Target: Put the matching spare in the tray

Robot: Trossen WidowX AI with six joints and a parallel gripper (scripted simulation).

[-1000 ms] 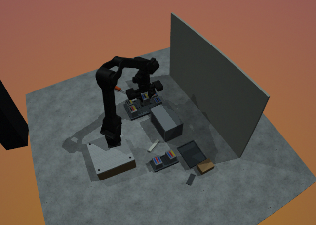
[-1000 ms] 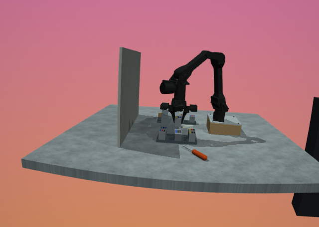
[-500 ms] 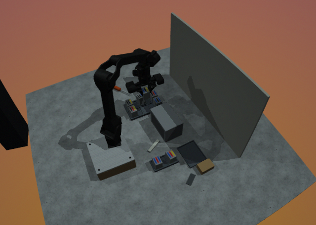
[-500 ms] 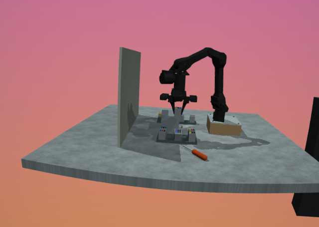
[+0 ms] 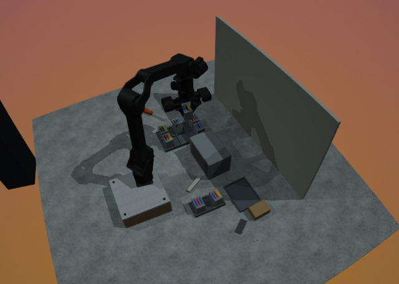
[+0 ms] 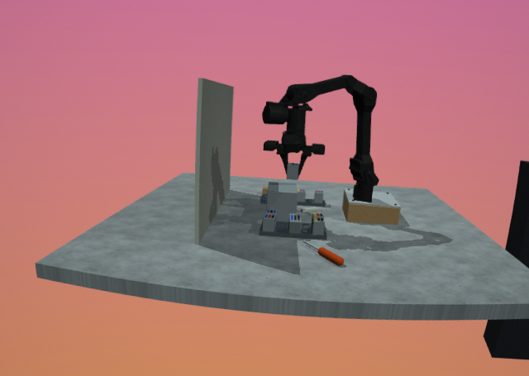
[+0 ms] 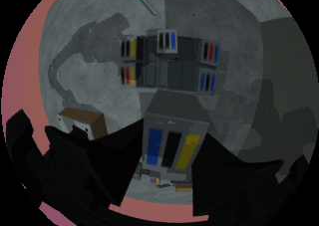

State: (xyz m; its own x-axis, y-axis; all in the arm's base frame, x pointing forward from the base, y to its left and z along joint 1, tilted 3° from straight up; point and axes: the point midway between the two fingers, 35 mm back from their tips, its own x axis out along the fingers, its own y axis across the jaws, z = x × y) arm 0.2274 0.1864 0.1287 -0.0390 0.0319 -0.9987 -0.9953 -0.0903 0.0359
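Now: the dark tray 320 mm to the right of my gripper tip, 170 mm below it and 130 mm ahead of it. From my gripper tip the other things lie so: grey spare (20 mm above); pale strip (220 mm to the right, 170 mm below, 30 mm behind); mounted unit (120 mm to the right, 120 mm below, 60 mm ahead).
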